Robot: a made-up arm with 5 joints. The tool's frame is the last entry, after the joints. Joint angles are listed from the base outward. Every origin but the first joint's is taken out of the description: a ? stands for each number. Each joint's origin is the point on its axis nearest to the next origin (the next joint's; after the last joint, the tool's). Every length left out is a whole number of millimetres.
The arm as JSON. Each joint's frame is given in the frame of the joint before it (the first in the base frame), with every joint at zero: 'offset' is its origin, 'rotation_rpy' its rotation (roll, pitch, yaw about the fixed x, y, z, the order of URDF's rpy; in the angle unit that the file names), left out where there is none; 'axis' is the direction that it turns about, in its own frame. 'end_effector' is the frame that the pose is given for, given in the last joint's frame.
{
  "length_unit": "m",
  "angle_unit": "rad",
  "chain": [
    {
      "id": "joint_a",
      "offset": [
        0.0,
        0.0,
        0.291
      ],
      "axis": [
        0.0,
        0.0,
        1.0
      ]
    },
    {
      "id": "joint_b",
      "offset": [
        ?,
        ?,
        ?
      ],
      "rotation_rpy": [
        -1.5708,
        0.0,
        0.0
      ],
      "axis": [
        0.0,
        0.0,
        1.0
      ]
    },
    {
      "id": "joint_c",
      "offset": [
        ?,
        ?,
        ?
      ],
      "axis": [
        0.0,
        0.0,
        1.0
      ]
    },
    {
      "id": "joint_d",
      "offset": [
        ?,
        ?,
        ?
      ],
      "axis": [
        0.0,
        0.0,
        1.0
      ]
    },
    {
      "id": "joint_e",
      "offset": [
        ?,
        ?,
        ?
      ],
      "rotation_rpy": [
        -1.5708,
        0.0,
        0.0
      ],
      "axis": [
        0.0,
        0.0,
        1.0
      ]
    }
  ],
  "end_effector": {
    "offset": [
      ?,
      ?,
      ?
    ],
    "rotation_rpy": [
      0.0,
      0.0,
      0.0
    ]
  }
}
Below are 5 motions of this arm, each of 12 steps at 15 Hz.
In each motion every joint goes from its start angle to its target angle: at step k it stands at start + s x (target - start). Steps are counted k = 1, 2, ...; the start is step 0. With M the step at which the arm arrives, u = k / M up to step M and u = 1 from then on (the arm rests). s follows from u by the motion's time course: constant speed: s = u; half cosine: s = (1 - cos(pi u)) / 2; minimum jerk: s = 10 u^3 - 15 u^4 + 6 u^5.
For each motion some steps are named. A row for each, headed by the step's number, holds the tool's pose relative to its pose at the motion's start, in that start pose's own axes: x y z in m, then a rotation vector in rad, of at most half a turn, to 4 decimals.
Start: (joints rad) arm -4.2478 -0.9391 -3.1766 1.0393 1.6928
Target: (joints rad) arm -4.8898 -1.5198 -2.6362 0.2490 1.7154
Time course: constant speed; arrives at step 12
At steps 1, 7, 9, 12:
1: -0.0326 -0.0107 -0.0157 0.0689 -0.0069 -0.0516
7: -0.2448 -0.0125 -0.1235 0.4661 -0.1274 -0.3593
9: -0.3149 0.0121 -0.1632 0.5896 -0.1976 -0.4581
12: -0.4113 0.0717 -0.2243 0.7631 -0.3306 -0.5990

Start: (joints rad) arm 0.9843 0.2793 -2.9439 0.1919 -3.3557
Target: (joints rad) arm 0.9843 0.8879 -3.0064 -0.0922 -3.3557
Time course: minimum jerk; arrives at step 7
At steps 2, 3, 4, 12:
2: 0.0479 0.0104 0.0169 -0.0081 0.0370 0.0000
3: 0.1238 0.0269 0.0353 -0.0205 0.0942 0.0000
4: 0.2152 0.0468 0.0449 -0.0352 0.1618 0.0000
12: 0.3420 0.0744 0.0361 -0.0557 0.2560 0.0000

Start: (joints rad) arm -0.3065 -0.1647 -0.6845 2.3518 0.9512
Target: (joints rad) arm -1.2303 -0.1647 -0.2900 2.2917 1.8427
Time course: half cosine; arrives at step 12
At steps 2, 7, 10, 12:
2: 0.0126 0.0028 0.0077 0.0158 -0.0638 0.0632
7: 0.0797 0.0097 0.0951 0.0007 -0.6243 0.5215
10: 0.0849 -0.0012 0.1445 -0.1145 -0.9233 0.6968
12: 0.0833 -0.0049 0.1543 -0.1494 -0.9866 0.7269

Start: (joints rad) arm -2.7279 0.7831 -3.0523 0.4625 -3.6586
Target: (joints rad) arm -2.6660 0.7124 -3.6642 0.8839 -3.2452
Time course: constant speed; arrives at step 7
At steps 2, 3, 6, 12:
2: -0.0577 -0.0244 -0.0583 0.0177 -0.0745 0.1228
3: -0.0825 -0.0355 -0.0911 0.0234 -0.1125 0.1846
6: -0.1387 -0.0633 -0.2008 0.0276 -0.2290 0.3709
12: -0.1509 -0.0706 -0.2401 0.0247 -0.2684 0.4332

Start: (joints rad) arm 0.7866 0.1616 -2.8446 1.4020 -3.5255
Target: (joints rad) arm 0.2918 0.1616 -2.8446 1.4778 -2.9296
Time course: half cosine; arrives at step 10
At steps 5, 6, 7, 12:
5: 0.0347 -0.0661 -0.0052 0.2217 0.0921 0.3717
6: 0.0463 -0.0857 -0.0104 0.2961 0.1072 0.4870
7: 0.0569 -0.1027 -0.0166 0.3653 0.1151 0.5909
12: 0.0730 -0.1269 -0.0280 0.4710 0.1168 0.7437

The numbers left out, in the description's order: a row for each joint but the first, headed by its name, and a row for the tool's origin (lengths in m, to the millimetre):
joint_b: 0.0 0.0 0.0
joint_c: 0.038 -0.204 0.0
joint_d: 0.079 0.348 0.0
joint_e: 0.098 0.125 0.0
tool: 0.0 0.0 0.0

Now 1 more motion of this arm.
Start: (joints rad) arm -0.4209 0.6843 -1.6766 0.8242 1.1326
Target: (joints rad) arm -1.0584 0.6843 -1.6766 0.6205 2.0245
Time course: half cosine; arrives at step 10
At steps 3, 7, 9, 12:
3: 0.0729 0.0342 -0.0051 0.0312 0.0376 0.3129
7: 0.2500 0.1818 -0.0305 0.1548 0.1448 1.1966
9: 0.2923 0.2401 -0.0415 0.2070 0.1784 1.4658
12: 0.2975 0.2484 -0.0431 0.2147 0.1829 1.5018

